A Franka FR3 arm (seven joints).
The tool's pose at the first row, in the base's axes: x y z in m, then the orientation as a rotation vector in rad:
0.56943 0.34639 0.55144 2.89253 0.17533 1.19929
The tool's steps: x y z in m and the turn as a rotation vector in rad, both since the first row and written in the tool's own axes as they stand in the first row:
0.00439 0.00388 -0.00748 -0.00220 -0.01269 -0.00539
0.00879 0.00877 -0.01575 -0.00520 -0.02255 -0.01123
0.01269 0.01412 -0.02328 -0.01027 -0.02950 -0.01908
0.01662 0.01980 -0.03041 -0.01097 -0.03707 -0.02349
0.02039 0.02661 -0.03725 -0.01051 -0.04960 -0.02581
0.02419 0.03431 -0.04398 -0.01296 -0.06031 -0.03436
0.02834 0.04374 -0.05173 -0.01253 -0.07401 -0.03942
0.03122 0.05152 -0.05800 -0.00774 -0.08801 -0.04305
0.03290 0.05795 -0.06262 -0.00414 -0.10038 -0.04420
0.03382 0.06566 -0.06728 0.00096 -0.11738 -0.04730
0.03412 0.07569 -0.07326 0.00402 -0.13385 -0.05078
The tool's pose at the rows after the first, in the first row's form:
0.56762 0.34271 0.56001 2.89518 0.18147 1.17928
0.56537 0.33800 0.56920 2.89530 0.18773 1.16317
0.56333 0.33281 0.57753 2.89114 0.19547 1.15053
0.56163 0.32731 0.58562 2.89250 0.20117 1.13860
0.56013 0.32068 0.59344 2.89828 0.20462 1.11996
0.55883 0.31318 0.60125 2.89769 0.21494 1.10239
0.55722 0.30395 0.61011 2.90251 0.22218 1.08160
0.55560 0.29629 0.61695 2.91169 0.23026 1.06152
0.55417 0.28990 0.62171 2.92010 0.23410 1.04385
0.55231 0.28216 0.62602 2.93089 0.24160 1.01929
0.54931 0.27199 0.63094 2.93930 0.24828 0.99493

